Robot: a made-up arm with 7 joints.
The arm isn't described. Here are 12 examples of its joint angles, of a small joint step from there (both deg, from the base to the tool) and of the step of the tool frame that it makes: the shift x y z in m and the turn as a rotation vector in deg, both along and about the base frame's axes.
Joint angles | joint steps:
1: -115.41 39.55 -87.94 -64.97 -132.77 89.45 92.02 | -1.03 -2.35 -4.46 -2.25 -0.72 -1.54 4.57
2: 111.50 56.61 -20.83 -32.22 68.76 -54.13 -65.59 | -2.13 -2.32 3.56 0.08 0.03 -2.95 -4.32
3: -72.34 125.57 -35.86 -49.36 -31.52 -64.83 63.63 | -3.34 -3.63 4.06 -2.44 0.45 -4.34 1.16
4: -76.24 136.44 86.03 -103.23 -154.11 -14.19 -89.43 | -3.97 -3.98 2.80 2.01 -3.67 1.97 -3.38
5: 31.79 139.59 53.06 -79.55 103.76 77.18 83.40 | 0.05 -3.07 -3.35 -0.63 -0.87 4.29 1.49
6: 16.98 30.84 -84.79 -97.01 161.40 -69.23 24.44 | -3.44 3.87 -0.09 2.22 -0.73 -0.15 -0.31
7: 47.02 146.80 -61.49 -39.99 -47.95 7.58 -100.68 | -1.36 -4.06 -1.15 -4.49 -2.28 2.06 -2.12
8: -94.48 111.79 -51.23 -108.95 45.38 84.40 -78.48 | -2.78 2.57 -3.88 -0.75 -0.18 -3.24 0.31
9: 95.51 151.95 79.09 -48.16 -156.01 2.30 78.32 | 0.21 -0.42 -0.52 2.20 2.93 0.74 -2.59
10: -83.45 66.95 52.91 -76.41 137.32 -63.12 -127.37 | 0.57 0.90 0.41 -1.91 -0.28 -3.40 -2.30
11: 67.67 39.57 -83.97 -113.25 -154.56 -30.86 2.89 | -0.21 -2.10 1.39 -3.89 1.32 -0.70 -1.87
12: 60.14 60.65 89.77 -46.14 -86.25 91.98 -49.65 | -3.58 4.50 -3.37 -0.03 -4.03 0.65 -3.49
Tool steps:
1: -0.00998 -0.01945 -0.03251 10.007 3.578 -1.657
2: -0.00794 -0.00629 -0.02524 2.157 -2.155 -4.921
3: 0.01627 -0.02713 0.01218 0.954 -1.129 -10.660
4: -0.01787 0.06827 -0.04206 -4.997 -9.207 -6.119
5: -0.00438 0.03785 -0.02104 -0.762 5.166 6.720
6: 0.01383 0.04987 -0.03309 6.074 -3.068 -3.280
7: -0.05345 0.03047 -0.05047 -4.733 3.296 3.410
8: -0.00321 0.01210 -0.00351 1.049 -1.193 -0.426
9: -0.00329 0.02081 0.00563 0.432 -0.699 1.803
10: -0.02080 -0.00640 0.00021 -2.282 1.246 0.896
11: 0.04439 -0.01211 0.00258 -2.124 -3.181 4.441
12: 0.06087 0.01900 0.00364 -1.033 3.201 -0.920
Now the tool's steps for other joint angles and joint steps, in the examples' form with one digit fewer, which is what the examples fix.
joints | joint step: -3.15 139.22 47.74 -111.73 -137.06 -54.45 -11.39 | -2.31 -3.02 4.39 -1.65 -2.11 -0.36 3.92
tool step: -0.0385 -0.0105 0.0196 -3.97 -6.12 -5.92
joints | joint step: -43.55 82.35 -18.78 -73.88 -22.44 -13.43 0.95 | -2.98 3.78 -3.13 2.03 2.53 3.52 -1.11
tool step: -0.0085 0.0199 0.0239 0.39 -1.71 6.05
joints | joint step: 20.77 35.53 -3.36 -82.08 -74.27 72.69 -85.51 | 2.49 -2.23 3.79 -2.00 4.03 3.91 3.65
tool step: -0.0119 0.0085 0.0084 -3.28 -6.85 7.94
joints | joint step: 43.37 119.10 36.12 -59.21 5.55 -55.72 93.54 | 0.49 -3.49 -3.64 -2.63 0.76 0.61 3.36
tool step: -0.0120 0.0265 -0.0525 -6.11 4.99 3.08
